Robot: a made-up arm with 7 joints.
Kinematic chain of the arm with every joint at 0, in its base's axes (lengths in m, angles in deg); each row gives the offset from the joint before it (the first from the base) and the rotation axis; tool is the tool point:
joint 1: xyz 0.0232 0.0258 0.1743 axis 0 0.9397 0.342
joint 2: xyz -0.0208 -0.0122 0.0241 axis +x
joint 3: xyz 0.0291 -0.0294 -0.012 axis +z
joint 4: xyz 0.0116 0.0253 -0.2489 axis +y
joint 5: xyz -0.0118 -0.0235 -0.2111 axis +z
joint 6: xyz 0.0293 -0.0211 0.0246 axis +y
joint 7: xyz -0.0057 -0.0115 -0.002 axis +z
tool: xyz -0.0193 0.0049 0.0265
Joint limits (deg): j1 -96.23..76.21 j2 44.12..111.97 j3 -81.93..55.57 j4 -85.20..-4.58 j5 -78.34..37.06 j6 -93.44..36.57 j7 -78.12..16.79
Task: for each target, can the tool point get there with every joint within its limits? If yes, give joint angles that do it. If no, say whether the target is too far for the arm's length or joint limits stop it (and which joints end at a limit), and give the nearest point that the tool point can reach.
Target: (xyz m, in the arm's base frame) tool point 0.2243 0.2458 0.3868
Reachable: yes | joints -75.62 96.51 -20.95 -78.65 -12.17 -33.65 6.21
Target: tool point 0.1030 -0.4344 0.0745
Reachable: no: joint limits stop it (at a limit: joint 1, joint 2, joint 4, joint 5, joint 6, joint 7) | nearest point 0.3373 -0.1165 0.1933 | short by 0.412 m
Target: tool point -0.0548 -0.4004 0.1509
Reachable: no: joint limits stop it (at a limit: joint 1, joint 2, joint 3, joint 4, joint 5, joint 6, joint 7) | nearest point -0.2829 -0.0621 0.0414 | short by 0.422 m
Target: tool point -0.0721 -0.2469 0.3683
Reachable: no: joint limits stop it (at a limit: joint 1, joint 2, joint 4, joint 6, joint 7) | nearest point 0.2418 -0.0381 0.3583 | short by 0.377 m
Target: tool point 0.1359 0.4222 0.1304
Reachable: yes | joints -21.07 79.71 42.33 -11.23 -30.61 -20.49 -50.46
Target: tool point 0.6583 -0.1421 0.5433
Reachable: no: too far | nearest point 0.4074 -0.0086 0.3568 | short by 0.340 m
